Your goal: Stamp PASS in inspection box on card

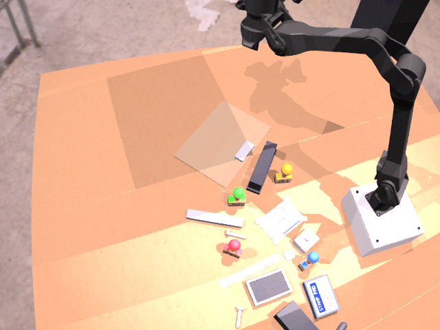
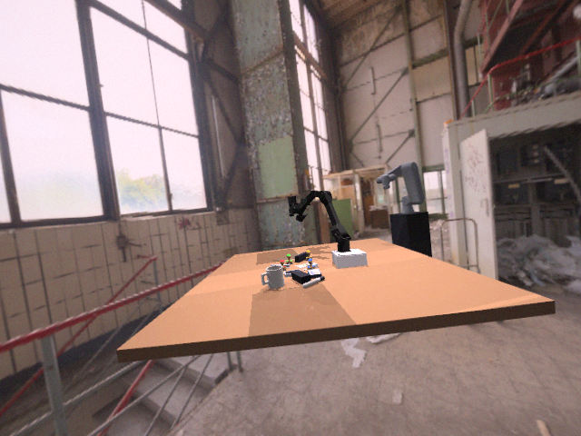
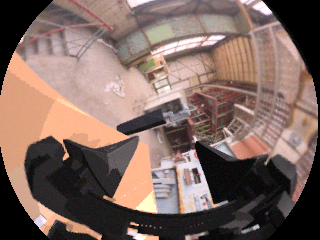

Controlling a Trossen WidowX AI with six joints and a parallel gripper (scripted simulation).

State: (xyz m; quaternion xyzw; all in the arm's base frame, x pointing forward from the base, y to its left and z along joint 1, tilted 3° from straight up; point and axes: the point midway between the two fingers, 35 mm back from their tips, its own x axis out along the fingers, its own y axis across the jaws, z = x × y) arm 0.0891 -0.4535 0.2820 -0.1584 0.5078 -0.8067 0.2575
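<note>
My gripper tip is now 260 mm short of the green-knobbed stamp, 320 mm to the right of it and 310 mm above it. Round my gripper tip: white card 180 mm ahead, 400 mm to the left, 330 mm below; grey bar 330 mm ahead, 340 mm to the left, 330 mm below; yellow stamp 120 mm ahead, 310 mm to the left, 310 mm below.
</note>
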